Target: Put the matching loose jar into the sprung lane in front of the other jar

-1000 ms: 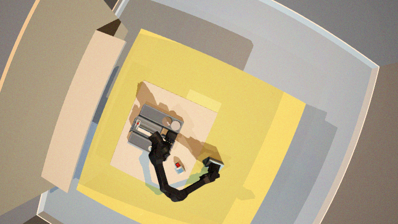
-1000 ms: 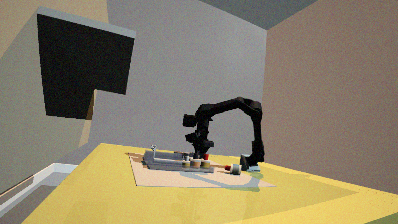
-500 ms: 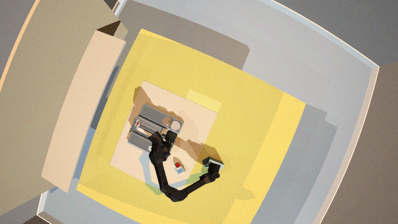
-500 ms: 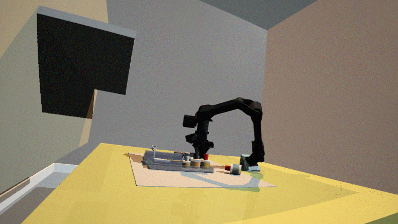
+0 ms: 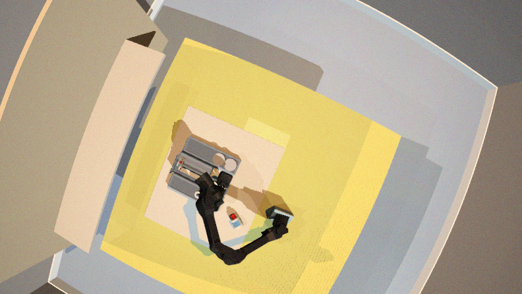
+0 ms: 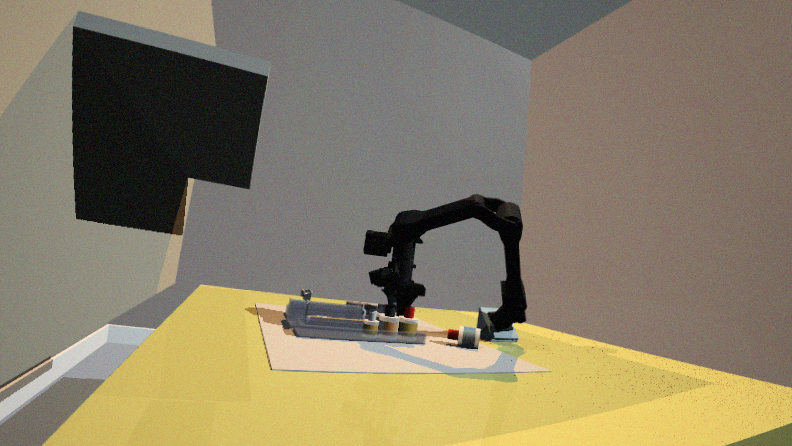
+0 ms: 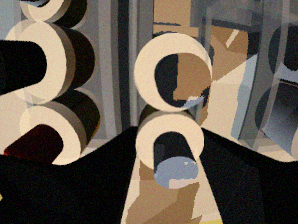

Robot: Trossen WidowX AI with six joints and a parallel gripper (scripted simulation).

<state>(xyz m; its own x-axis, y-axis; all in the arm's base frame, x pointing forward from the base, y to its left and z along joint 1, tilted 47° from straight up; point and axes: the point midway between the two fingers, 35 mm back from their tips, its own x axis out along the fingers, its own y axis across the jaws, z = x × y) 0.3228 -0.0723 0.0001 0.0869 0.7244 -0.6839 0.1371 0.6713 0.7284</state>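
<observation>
The grey lane rack lies 14 cm ahead of my gripper tip, 4 cm to the right of it and 2 cm below it. Round my gripper tip: shelf: 50 cm ahead, 5 cm to the right, 33 cm above; red mark: 22 cm ahead, 7 cm to the right, 4 cm above.
</observation>
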